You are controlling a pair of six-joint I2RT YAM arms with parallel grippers.
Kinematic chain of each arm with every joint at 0, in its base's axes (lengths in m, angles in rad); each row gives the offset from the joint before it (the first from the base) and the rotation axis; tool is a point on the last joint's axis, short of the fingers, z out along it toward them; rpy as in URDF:
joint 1: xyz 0 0 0.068 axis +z
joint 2: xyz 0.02 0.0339 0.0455 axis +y
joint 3: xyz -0.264 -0.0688 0 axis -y
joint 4: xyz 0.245 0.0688 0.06 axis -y
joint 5: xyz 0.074 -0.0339 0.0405 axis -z
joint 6: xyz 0.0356 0 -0.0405 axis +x
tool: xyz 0 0 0 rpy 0 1.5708 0
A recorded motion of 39 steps. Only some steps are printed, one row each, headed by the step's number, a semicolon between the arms.
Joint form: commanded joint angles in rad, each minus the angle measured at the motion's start. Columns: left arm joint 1, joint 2, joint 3, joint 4, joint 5, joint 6; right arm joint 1, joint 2, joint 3, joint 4, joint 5, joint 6.
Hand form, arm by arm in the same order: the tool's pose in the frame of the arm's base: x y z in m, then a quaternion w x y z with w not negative. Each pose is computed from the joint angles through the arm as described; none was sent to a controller.
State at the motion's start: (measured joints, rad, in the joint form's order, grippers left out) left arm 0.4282 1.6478 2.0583 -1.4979 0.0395 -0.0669; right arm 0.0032 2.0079 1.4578 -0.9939 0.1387 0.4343
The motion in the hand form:
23: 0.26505 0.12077 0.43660 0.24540 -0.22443 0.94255 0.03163; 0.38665 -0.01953 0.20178 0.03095 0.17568 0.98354 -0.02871
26: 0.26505 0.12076 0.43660 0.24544 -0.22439 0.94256 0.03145; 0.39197 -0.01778 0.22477 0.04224 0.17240 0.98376 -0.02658
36: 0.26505 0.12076 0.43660 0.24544 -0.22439 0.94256 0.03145; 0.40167 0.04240 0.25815 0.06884 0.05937 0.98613 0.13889
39: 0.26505 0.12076 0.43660 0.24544 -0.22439 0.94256 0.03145; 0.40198 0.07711 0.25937 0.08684 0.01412 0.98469 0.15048
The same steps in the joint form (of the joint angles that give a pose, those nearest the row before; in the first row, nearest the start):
23: 0.0034 0.0015 0.0183 -0.0011 -0.0061 0.0225; -0.0477 0.0027 0.1484 -0.1186 -0.0736 -0.1270
26: 0.0034 0.0015 0.0183 -0.0011 -0.0057 0.0225; -0.0427 0.0027 0.2396 -0.1869 -0.0748 -0.1293
36: 0.0034 0.0015 0.0183 -0.0011 -0.0057 0.0225; 0.0797 0.0027 0.3620 -0.2056 -0.3937 -0.2079
39: 0.0034 0.0015 0.0183 -0.0011 -0.0057 0.0225; 0.1636 0.0027 0.3620 -0.1545 -0.4025 -0.2079

